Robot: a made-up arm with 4 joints.
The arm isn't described. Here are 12 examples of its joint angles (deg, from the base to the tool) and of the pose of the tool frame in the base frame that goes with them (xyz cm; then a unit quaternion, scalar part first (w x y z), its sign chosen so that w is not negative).
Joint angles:
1: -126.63 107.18 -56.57 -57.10
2: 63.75 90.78 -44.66 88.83
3: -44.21 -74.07 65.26 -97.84
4: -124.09 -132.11 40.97 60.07
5: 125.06 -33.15 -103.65 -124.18
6: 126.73 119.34 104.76 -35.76
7: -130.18 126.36 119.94 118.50
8: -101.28 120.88 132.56 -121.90
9: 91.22 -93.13 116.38 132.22
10: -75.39 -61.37 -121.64 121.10
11: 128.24 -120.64 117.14 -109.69
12: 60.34 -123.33 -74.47 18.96
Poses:
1: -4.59 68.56 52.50 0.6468 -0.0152 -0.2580 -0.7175
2: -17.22 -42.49 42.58 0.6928 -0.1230 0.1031 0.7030
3: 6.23 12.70 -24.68 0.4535 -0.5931 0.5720 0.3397
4: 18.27 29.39 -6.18 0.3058 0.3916 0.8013 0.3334
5: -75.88 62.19 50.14 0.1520 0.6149 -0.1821 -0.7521
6: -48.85 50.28 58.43 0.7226 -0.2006 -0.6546 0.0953
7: 1.31 39.66 -19.14 0.7653 0.2494 0.4046 0.4340
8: -10.98 -7.69 -73.99 0.3378 0.7480 0.5487 -0.1592
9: -14.29 5.97 72.66 0.5556 -0.4511 -0.6844 -0.1394
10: -23.61 -36.14 -28.95 0.5011 -0.3511 -0.5209 -0.5953
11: -28.71 23.26 97.58 0.7736 -0.1331 -0.3790 0.4900
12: 50.87 -1.35 62.69 0.5417 0.3647 0.7228 -0.2260
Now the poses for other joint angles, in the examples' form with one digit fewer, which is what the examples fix.
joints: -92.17 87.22 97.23 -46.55
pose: -29.1 -38.9 -39.1 0.241 0.663 0.348 -0.618
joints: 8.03 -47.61 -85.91 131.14
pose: -34.9 -43.9 42.9 0.077 0.720 0.687 -0.059
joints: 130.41 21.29 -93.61 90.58
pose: -36.9 30.4 56.0 0.587 -0.356 0.715 -0.132
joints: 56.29 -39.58 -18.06 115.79
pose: -24.3 -10.4 55.6 0.780 0.507 0.170 -0.323
